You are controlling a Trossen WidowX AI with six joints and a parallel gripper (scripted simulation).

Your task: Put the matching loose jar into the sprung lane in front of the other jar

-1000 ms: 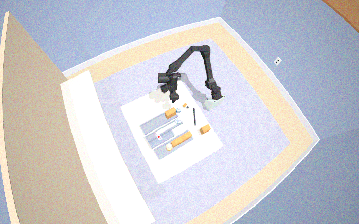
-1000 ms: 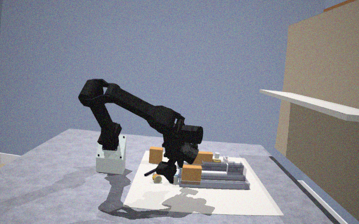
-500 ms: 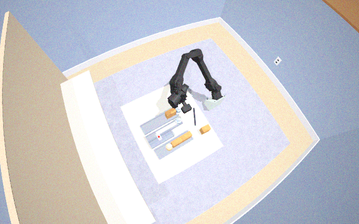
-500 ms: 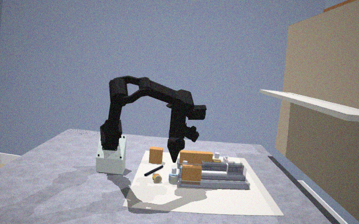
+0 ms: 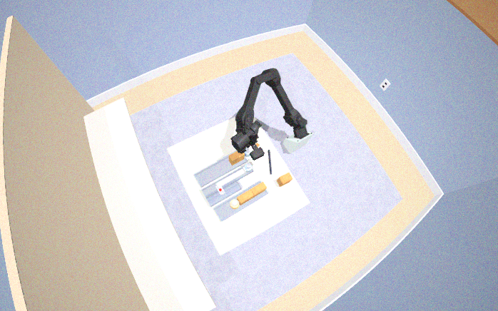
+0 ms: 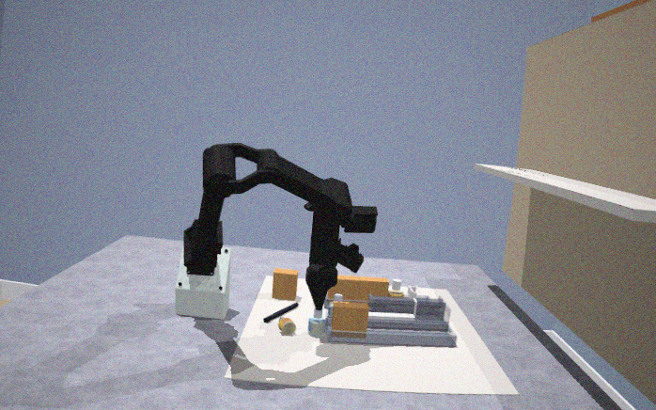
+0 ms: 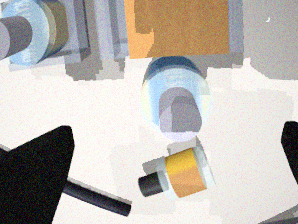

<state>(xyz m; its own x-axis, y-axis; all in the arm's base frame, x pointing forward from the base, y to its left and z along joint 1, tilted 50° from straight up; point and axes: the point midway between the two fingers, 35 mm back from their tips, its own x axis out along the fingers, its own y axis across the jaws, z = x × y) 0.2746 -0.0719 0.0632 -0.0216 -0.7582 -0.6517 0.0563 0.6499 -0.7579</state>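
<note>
My gripper tip is 100 mm to the right of the black pen, 80 mm past it and 70 mm above it. Round my gripper tip: red mark 230 mm ahead, 110 mm to the left; then grey rack 190 mm ahead, 100 mm to the left, 60 mm below.
</note>
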